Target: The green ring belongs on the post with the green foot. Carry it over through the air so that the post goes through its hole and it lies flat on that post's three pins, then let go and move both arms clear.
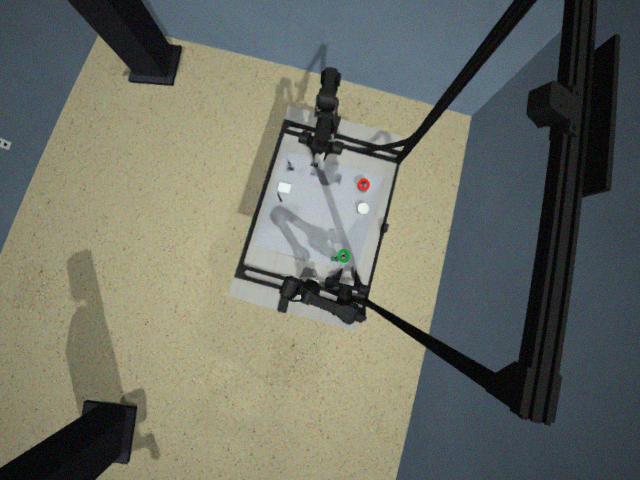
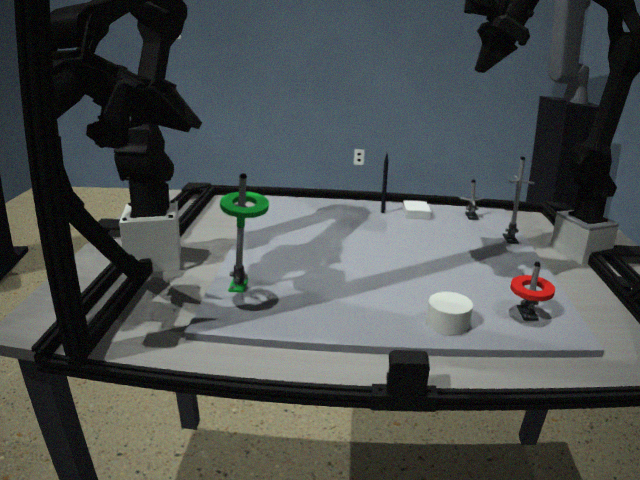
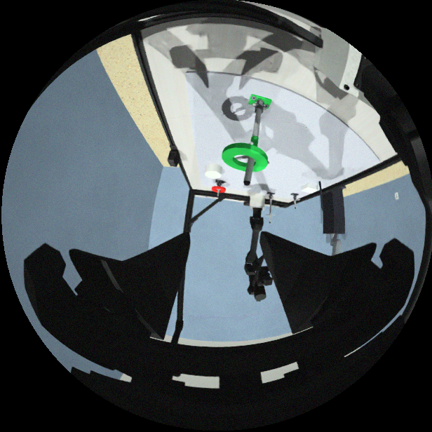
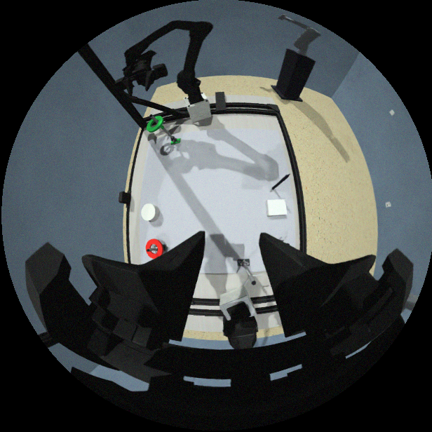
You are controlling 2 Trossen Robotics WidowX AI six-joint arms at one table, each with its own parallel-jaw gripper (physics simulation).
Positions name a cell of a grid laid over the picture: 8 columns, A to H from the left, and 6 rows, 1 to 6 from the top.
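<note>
Image 2 gives me my left gripper (image 2: C2) and my right gripper (image 2: F1), plus a green ring (image 2: C3) and a red ring (image 2: G4). That green ring is there in image 3 (image 3: E3) too, and so is my left gripper (image 3: E4). And in image 4 you'd find my left gripper (image 4: C2) along with my right gripper (image 4: E4).
</note>
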